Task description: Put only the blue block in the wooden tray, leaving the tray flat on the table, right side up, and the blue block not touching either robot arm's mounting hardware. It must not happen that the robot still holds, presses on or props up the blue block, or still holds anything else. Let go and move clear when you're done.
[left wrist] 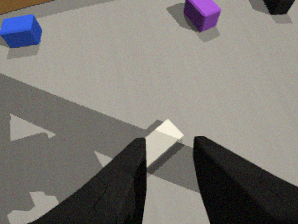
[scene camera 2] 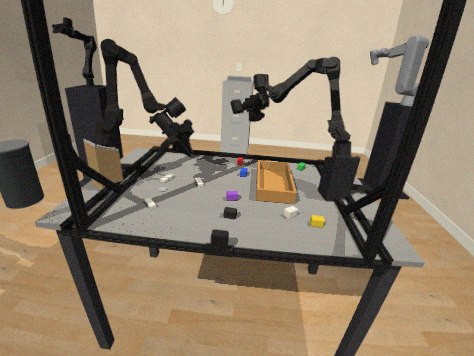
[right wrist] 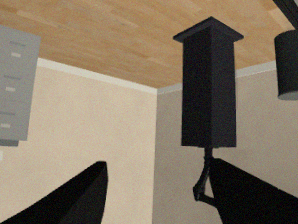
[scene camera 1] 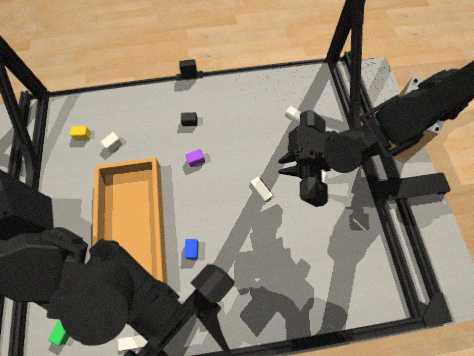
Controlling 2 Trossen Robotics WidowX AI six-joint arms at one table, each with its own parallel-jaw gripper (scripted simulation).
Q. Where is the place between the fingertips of my left gripper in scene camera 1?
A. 279,167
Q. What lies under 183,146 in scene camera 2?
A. My left gripper.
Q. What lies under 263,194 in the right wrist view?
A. My right gripper.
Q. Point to a wooden tray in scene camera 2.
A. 275,184
